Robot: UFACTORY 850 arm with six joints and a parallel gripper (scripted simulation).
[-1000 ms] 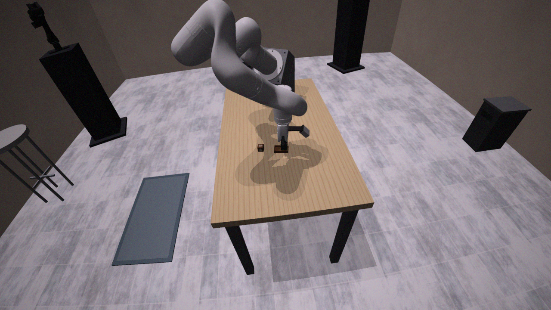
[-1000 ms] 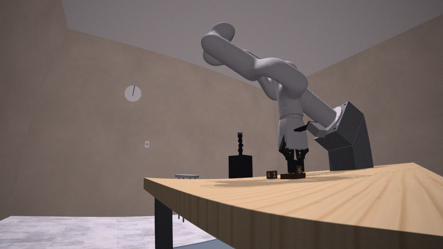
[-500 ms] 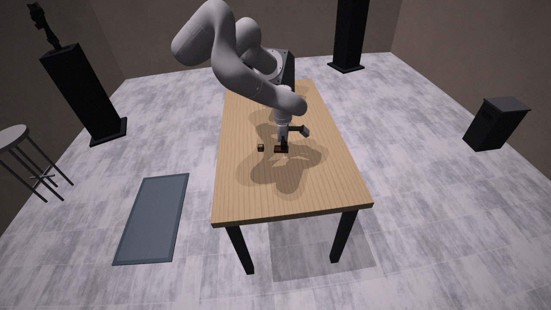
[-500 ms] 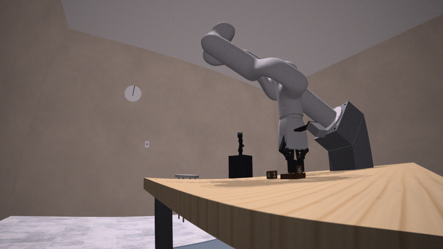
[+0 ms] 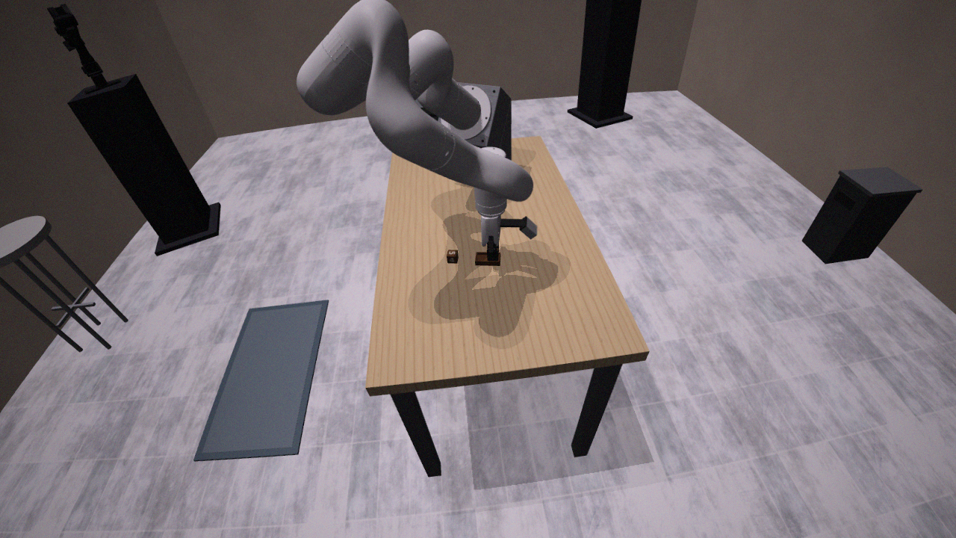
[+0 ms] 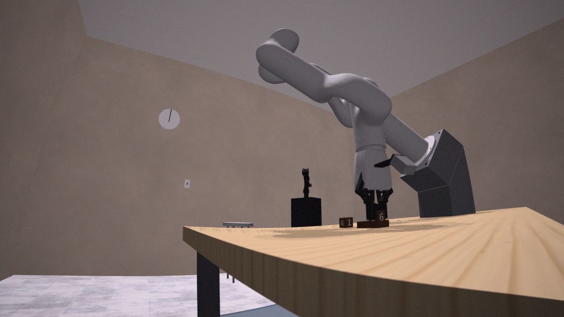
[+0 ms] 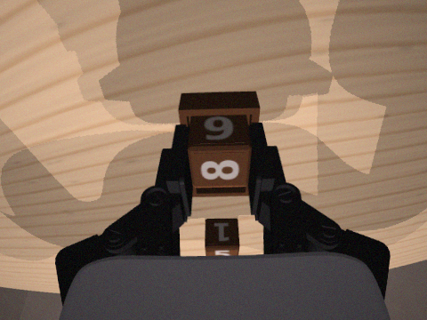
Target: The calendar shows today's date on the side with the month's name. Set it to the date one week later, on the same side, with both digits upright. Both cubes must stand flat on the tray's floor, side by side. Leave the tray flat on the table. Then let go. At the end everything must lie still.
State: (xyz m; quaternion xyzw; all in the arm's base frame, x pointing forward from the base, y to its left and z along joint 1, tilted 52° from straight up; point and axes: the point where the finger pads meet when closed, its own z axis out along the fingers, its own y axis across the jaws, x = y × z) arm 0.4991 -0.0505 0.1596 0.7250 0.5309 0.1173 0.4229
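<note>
My hand is 1 cm past the dark brown tray, 1 cm to the left of it and 3 cm above it.
</note>
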